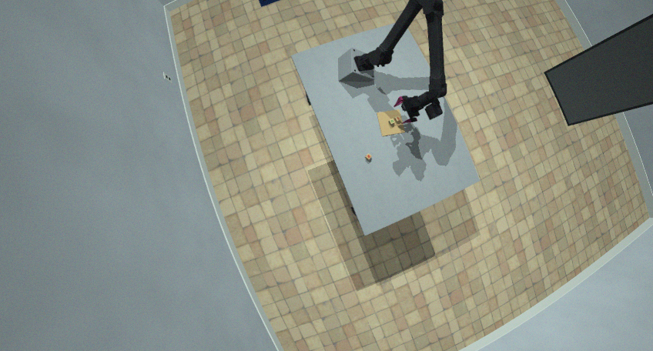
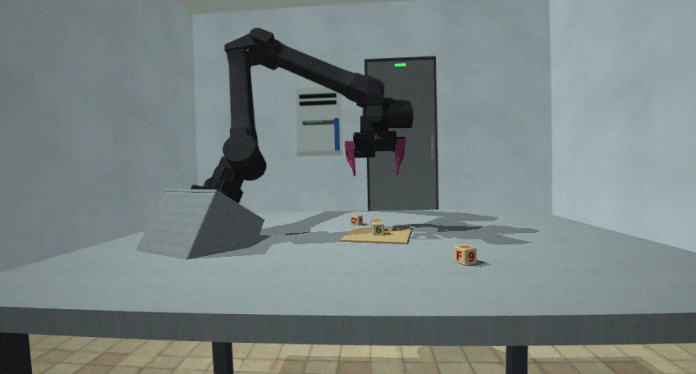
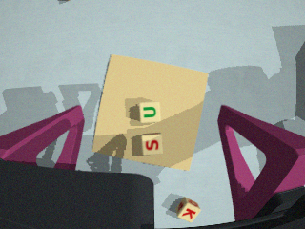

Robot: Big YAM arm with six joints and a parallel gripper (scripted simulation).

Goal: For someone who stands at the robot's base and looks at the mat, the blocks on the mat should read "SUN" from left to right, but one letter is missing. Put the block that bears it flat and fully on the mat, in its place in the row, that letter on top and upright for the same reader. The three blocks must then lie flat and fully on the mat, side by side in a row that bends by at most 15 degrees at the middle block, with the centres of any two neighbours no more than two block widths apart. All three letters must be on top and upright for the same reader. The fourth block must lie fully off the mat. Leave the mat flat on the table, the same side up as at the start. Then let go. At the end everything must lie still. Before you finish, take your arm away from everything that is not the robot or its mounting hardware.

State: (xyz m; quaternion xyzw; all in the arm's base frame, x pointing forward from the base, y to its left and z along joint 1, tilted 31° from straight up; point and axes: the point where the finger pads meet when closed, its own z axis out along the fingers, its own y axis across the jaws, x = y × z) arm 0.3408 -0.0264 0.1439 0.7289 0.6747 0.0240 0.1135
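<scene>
The wooden block is 210 mm to the right of my hand, 140 mm ahead of it and 130 mm below it. The rest, counted from my hand: mat 150 mm below, 10 mm to the right.
</scene>
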